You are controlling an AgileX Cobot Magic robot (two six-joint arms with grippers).
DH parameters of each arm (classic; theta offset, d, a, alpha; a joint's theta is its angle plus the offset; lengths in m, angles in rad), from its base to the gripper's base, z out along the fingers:
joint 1: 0 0.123 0 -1.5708
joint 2: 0.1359 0 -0.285 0
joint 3: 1.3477 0 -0.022 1.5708
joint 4: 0 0.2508 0 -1.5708
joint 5: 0 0 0.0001 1.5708
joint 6: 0 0.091 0 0
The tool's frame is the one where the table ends.
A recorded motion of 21 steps. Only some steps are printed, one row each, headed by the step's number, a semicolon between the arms.
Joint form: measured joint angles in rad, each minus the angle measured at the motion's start. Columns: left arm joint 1, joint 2, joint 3, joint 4, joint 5, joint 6; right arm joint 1, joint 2, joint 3, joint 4, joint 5, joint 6.
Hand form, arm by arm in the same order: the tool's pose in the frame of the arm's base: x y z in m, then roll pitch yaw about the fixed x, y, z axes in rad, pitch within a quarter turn. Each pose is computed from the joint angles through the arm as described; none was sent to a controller.
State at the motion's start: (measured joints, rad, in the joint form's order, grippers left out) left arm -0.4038 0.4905 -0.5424 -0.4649 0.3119 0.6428; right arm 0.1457 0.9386 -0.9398 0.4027 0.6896 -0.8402
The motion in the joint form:
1: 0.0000 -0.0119 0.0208 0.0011 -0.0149 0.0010; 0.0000 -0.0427 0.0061 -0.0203 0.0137 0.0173
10: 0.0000 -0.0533 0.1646 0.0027 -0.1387 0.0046; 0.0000 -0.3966 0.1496 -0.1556 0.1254 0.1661
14: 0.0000 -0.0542 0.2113 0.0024 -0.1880 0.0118; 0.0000 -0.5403 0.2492 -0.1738 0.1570 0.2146
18: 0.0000 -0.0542 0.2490 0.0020 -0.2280 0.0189; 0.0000 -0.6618 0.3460 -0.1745 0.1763 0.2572
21: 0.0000 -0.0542 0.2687 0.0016 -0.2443 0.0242; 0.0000 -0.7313 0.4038 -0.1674 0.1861 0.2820
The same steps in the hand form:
1: 0.0894 -0.0512 0.3293 2.2237 1.3461 1.6751; 0.1704 0.0472 0.3751 -2.5696 0.9336 -2.0381
10: 0.0898 -0.0460 0.2949 2.1875 1.3497 1.6946; 0.0843 0.0288 0.3649 -2.4551 0.9648 -2.0124
14: 0.0915 -0.0446 0.2830 2.1768 1.3433 1.7052; 0.0572 0.0240 0.3420 -2.4713 0.9866 -2.0463
18: 0.0926 -0.0433 0.2734 2.1663 1.3363 1.7119; 0.0389 0.0216 0.3172 -2.5128 1.0141 -2.0959
21: 0.0929 -0.0427 0.2680 2.1723 1.3291 1.7243; 0.0302 0.0209 0.3016 -2.5499 1.0340 -2.1332

